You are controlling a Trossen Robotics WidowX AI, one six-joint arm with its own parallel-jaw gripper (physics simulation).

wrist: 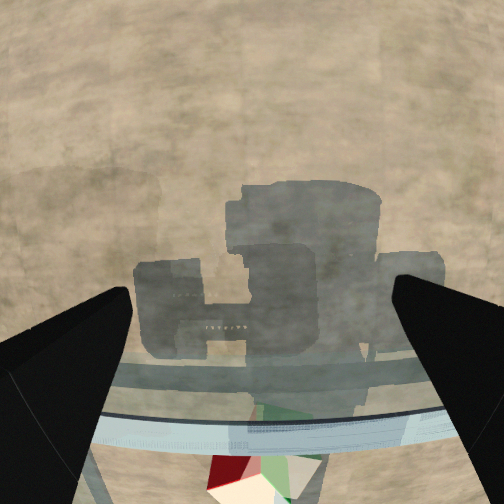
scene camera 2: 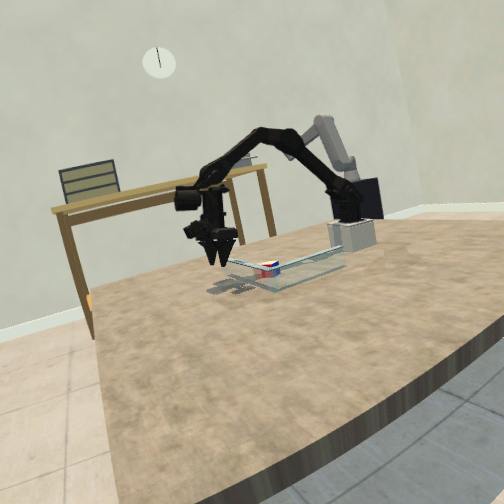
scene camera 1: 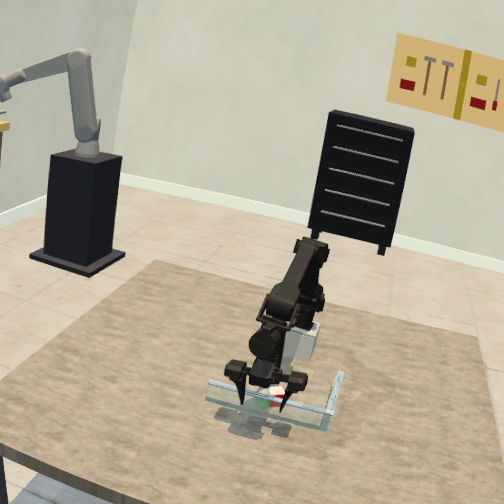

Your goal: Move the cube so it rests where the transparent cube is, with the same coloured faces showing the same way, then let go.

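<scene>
The small cube [scene camera 2: 267, 269] with red, white and blue faces sits on the table inside a low glass-like tray [scene camera 2: 296, 268]. In scene camera 1 it shows as red and green [scene camera 1: 265, 398] under the gripper. In the wrist view it lies at the bottom edge [wrist: 262, 480], with red, cream and green faces, and a pale see-through green shape beside it. My gripper [scene camera 1: 263, 392] hangs open and empty above the tray's near edge, fingers spread wide [wrist: 260, 350]. It is a little above and to the left of the cube in scene camera 2 [scene camera 2: 218, 255].
The transparent tray [scene camera 1: 285, 398] has low walls around the cube. A black drawer cabinet [scene camera 1: 360, 181] stands behind the table. A second grey arm on a black pedestal [scene camera 1: 80, 205] stands at the left. A wooden table [scene camera 2: 160, 200] is at the back.
</scene>
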